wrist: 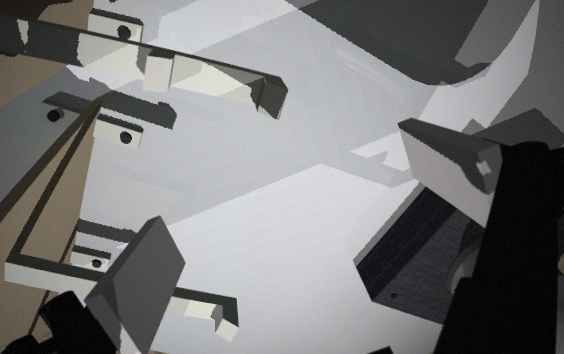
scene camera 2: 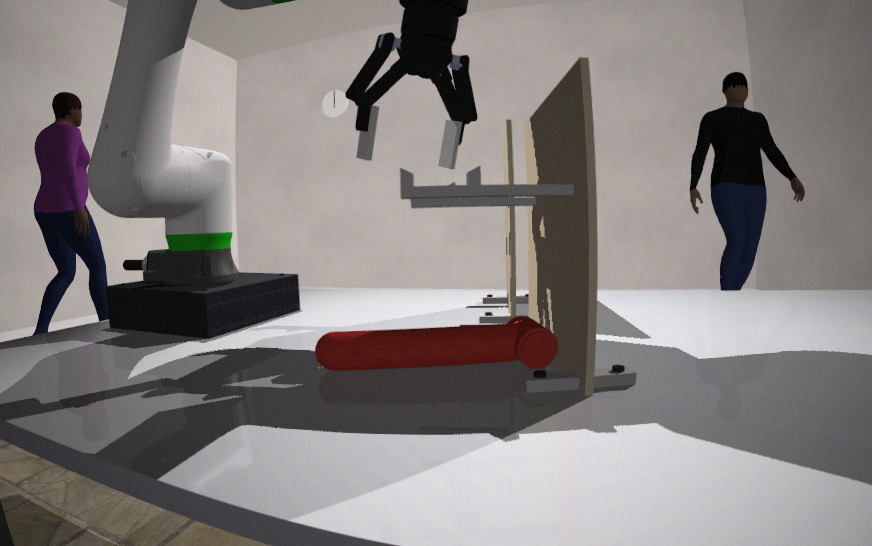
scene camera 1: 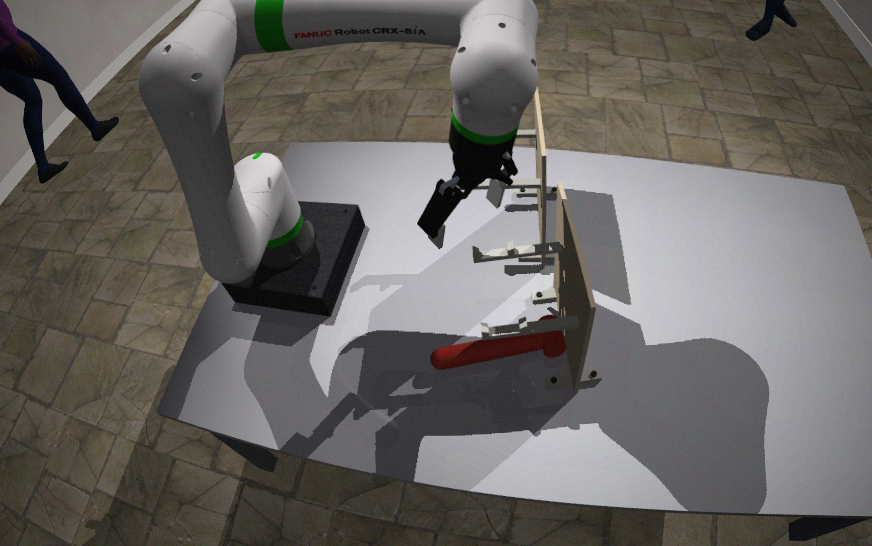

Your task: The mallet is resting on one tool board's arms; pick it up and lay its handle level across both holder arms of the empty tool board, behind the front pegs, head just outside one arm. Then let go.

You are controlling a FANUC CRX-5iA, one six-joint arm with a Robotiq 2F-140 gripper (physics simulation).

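Frame: origin at the arm's base, x back, y right, z up, level; centimetres.
Seen in the pictures: gripper, fingertip midpoint: (wrist: 286,196) (scene camera 2: 407,163) (scene camera 1: 464,221); arm's base at its link origin: (scene camera 2: 201,279) (scene camera 1: 285,243).
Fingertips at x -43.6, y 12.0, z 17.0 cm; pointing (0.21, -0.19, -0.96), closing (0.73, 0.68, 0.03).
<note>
Pixels of each thing's middle, then the offset from my fingertips to it. Level surfaces: height alone.
- red mallet at the middle of its body: (scene camera 2: 433,347) (scene camera 1: 497,347) dz -22.4, dx -4.5, dy +12.9 cm
- far tool board at the middle of its body: (wrist: 88,303) (scene camera 2: 479,224) (scene camera 1: 514,173) dz -8.4, dx -9.4, dy -21.1 cm
- table at its surface level: dz -24.6 cm
The red mallet (scene camera 1: 489,350) (scene camera 2: 418,345) lies low at the table surface beside the near tool board (scene camera 1: 577,289) (scene camera 2: 566,257). Its head is by the board's foot and its handle points toward the robot side. The near board's two arms (scene camera 1: 518,250) (scene camera 1: 527,327) stick out above table height, with no mallet on them. The far tool board (scene camera 1: 541,199) (scene camera 2: 510,212) (wrist: 72,175) stands behind, and its arms (scene camera 1: 527,133) (wrist: 50,277) hold no mallet. My gripper (scene camera 1: 467,215) (scene camera 2: 406,160) (wrist: 286,196) is open and empty, high on the arms' side of the boards. The mallet does not show in the wrist view.
The robot's black base block (scene camera 1: 321,270) (scene camera 2: 244,308) (wrist: 410,265) stands on the table (scene camera 1: 740,257) to the left of the boards. Bolted feet (scene camera 1: 553,380) (scene camera 2: 553,384) support the near board. An arm of the near board (wrist: 200,75) crosses the upper left of the wrist view.
</note>
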